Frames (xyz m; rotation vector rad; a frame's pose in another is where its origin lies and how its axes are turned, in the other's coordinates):
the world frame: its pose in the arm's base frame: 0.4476 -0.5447 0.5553 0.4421 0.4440 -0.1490
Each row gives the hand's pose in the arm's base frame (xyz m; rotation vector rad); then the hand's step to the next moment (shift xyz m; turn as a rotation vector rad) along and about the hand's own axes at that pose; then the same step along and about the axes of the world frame.
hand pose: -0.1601 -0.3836 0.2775 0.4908 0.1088 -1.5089
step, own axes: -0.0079 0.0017 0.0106 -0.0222 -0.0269 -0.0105
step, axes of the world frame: -0.0071 0.0075 0.0084 -0.0203 0.0134 -0.0271
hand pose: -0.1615 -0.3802 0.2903 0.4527 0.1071 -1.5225
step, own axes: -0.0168 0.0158 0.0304 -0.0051 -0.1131 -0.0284
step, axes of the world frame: -0.0096 0.0203 0.0309 -0.0725 -0.0282 -0.0870
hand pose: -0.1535 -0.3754 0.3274 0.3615 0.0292 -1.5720
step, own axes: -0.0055 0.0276 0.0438 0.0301 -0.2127 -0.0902
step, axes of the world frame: -0.0055 0.0168 0.0490 -0.1080 -0.0946 -0.1835
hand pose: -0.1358 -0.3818 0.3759 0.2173 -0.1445 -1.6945
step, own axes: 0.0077 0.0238 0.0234 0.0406 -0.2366 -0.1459
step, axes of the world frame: 0.0032 0.0041 0.0339 -0.0915 -0.1251 -0.2343
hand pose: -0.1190 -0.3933 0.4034 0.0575 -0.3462 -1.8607
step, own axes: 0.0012 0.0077 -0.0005 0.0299 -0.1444 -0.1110
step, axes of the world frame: 0.0055 -0.0007 0.0055 -0.0437 -0.0917 -0.1541
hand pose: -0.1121 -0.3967 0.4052 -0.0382 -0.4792 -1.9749
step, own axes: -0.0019 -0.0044 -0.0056 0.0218 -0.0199 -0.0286
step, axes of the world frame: 0.0013 -0.0020 -0.0070 -0.0064 -0.0348 -0.0210
